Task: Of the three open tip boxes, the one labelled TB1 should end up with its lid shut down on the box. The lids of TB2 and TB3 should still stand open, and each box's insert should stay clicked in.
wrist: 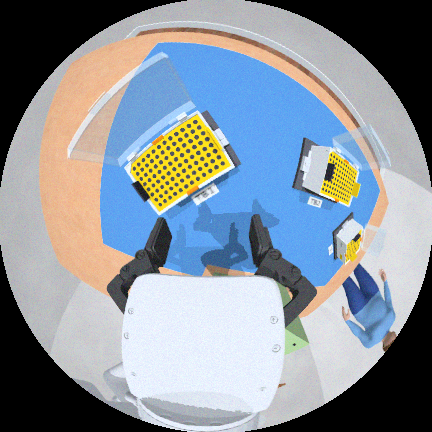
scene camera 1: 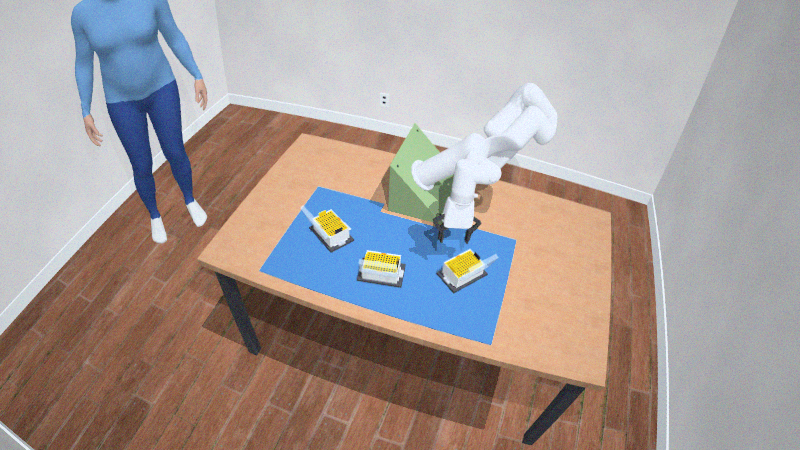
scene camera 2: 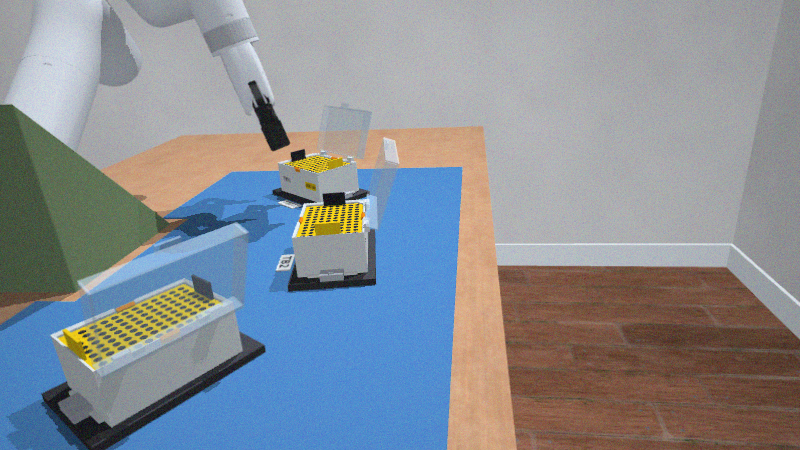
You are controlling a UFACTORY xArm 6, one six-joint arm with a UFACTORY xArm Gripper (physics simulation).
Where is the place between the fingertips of my gripper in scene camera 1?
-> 453,241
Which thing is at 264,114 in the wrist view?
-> A blue mat.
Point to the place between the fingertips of my gripper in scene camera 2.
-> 279,144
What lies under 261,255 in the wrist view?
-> My gripper.
